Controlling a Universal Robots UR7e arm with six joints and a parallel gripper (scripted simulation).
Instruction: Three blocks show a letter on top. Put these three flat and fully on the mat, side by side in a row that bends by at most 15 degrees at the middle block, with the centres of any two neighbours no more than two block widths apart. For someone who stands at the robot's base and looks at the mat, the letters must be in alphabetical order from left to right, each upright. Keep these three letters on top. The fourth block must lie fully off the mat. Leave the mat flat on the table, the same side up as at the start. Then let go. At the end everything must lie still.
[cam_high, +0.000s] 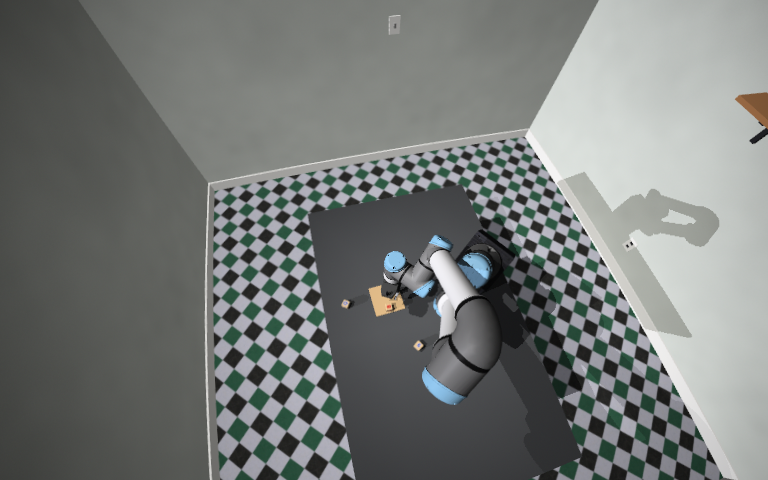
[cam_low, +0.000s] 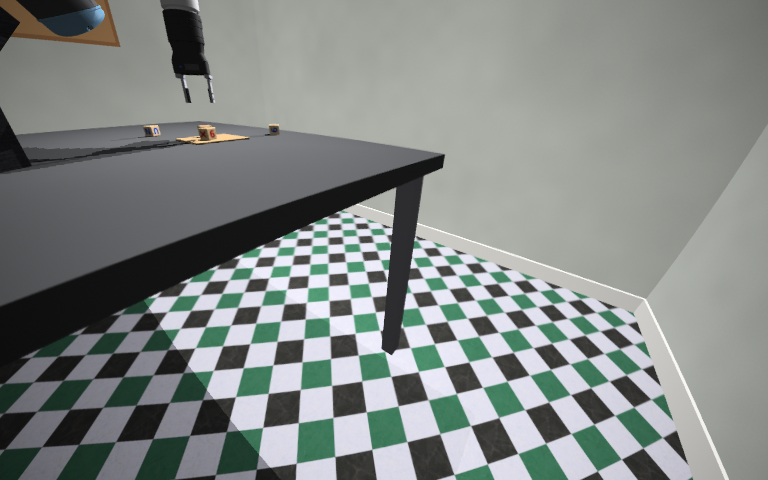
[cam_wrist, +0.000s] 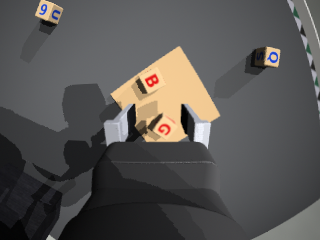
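My hand is 9 cm above the G block and 4 cm to the left of it. From my hand the other things lie so: mat 11 cm below, 1 cm to the right, 1 cm ahead.
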